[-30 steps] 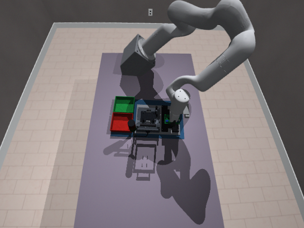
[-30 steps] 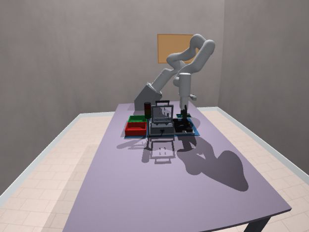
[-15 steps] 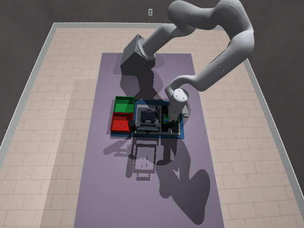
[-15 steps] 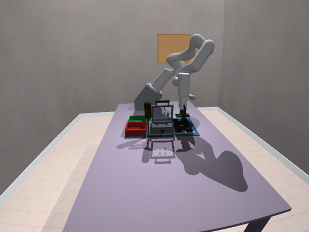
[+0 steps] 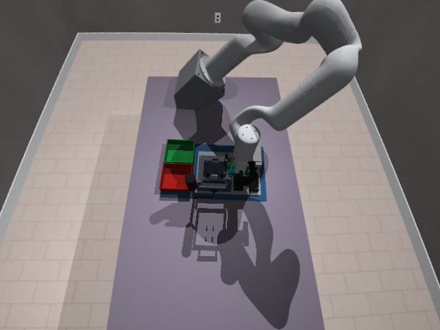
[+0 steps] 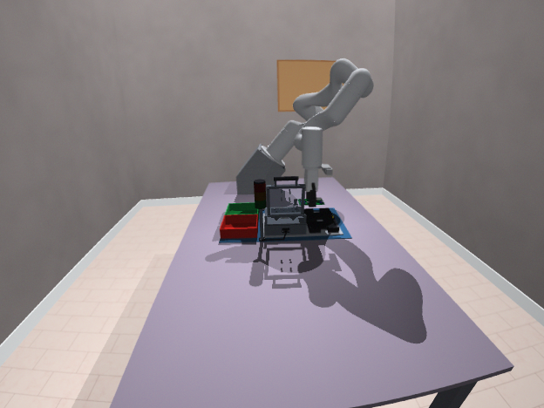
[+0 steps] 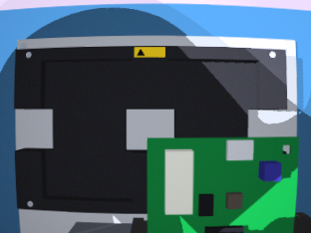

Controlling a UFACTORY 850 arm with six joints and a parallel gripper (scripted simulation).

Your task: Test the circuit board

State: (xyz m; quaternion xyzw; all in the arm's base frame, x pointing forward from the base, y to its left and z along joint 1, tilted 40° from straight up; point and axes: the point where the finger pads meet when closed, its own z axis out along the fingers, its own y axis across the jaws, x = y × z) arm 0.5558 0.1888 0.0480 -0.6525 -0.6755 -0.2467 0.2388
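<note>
The tester nest lies 110 mm to the right of my hand, 60 mm below it and 20 mm behind it. From my hand the other things lie so: green circuit board (right at my hand); clear lid (110 mm to the right, 100 mm ahead, 60 mm above); red bin (320 mm to the right, 110 mm below, 30 mm ahead).
</note>
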